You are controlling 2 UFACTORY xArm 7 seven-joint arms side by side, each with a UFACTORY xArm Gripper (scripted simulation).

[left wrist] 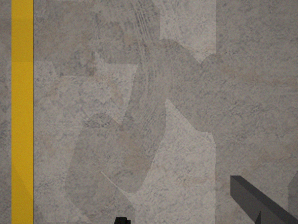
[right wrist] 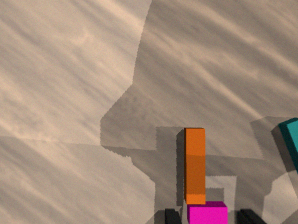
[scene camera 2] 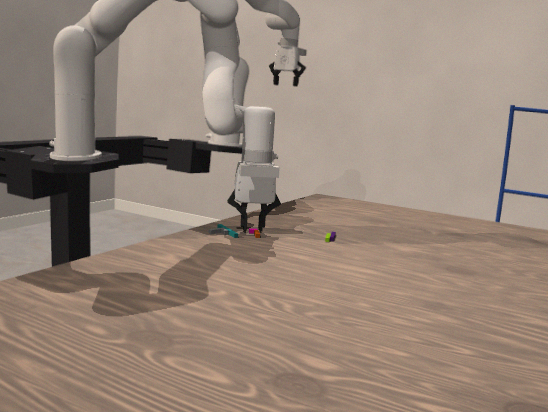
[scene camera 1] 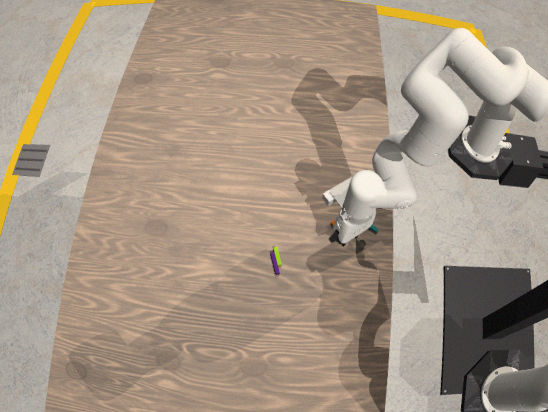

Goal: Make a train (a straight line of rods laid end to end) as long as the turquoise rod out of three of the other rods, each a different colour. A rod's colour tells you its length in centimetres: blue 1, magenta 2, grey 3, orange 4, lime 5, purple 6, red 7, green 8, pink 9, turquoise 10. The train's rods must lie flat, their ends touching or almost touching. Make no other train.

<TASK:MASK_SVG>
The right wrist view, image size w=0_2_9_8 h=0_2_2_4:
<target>orange rod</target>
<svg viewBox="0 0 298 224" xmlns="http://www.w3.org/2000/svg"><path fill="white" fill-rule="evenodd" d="M184 128L184 200L186 204L205 204L205 129Z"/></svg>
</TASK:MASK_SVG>
